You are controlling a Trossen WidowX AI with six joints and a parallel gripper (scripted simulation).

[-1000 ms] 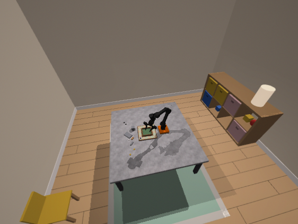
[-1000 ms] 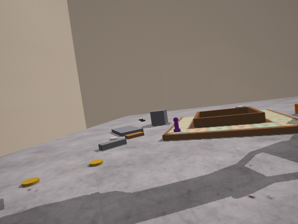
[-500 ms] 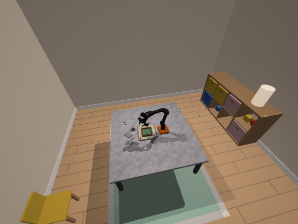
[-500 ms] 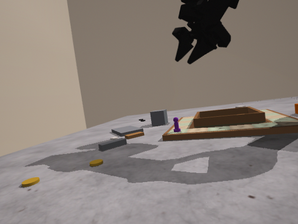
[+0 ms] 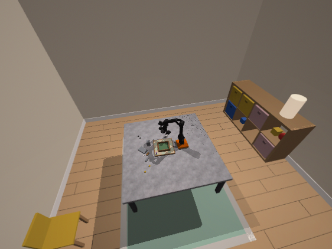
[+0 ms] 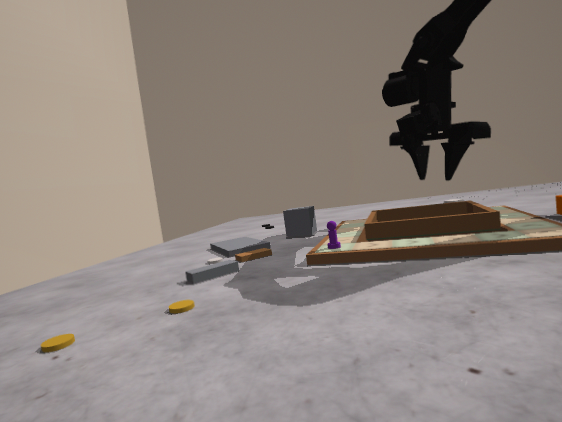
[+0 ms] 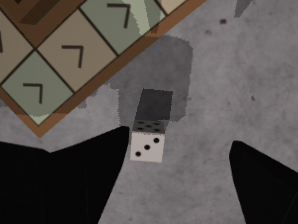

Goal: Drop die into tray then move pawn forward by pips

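Now: the white die 6 cm below my gripper tip, 3 cm behind it and 1 cm to the right of it. The rest, counted from my gripper tip: flat grey slab: 34 cm ahead, 21 cm to the left, 6 cm below; then grey cube: 25 cm ahead, 9 cm to the left, 4 cm below; then purple pawn: 31 cm to the left, 15 cm ahead, 4 cm below.
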